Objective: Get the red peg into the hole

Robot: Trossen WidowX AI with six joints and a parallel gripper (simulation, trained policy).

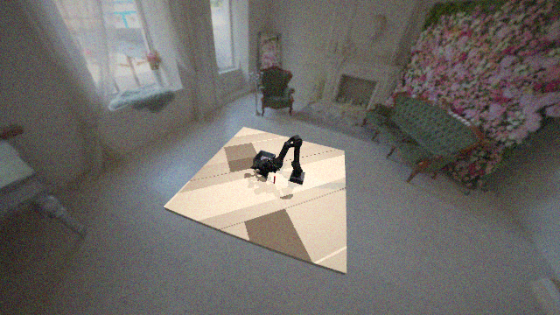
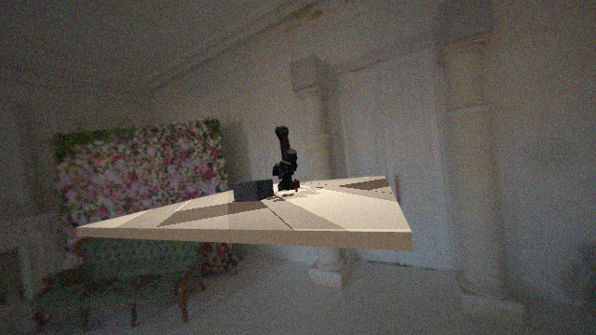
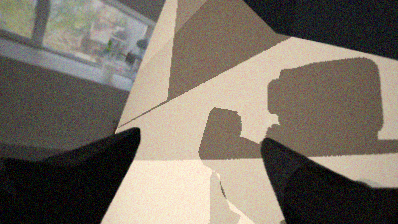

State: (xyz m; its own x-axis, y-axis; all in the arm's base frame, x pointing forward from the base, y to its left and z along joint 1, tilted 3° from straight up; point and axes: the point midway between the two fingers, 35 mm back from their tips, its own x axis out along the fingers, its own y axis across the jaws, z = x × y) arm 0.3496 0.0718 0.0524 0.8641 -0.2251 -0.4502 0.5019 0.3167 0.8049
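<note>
The red peg is 200 mm behind my gripper tip, 40 mm to the left of it and 30 mm below it. Also, from my gripper tip: dark box 60 mm behind, 170 mm to the right, 40 mm below; pale plate 60 mm behind, 170 mm to the right, 20 mm below.
</note>
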